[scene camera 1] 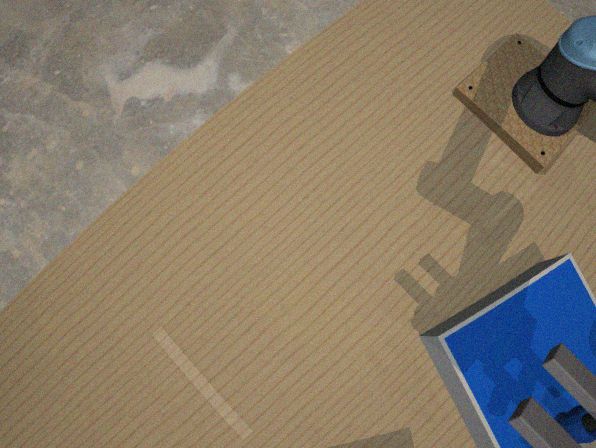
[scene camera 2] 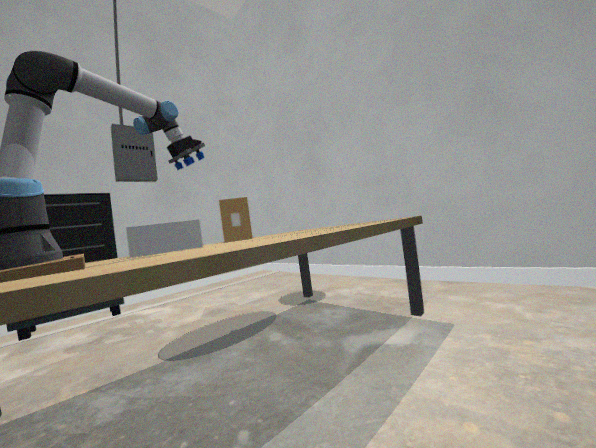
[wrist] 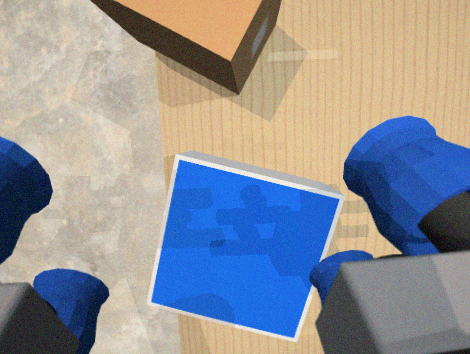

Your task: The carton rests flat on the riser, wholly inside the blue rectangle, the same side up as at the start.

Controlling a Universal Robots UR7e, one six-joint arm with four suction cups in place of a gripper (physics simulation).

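Observation:
The carton (scene camera 2: 243, 220) (wrist: 200, 25) is off the riser. It stands beyond the riser, apart from it, and looks turned on end: its side label is taller than wide in scene camera 2. In the wrist view, part of a plain orange face and two dark sides show at the top. The grey riser (scene camera 1: 450, 370) (scene camera 2: 165, 237) (wrist: 300, 182) carries the blue rectangle (scene camera 1: 550, 300) (wrist: 200, 270), with no carton on it. My gripper (scene camera 2: 189, 161) hangs above the riser, its suction cups free and holding nothing. The carton's underside is hidden.
The wooden table (scene camera 1: 250, 250) (scene camera 2: 300, 241) (wrist: 400, 85) carries the arm's mounting board (scene camera 1: 500, 90). In the wrist view the table edge runs close beside the riser and carton. A black cabinet (scene camera 2: 80, 215) and a grey wall box (scene camera 2: 134, 162) are behind the arm.

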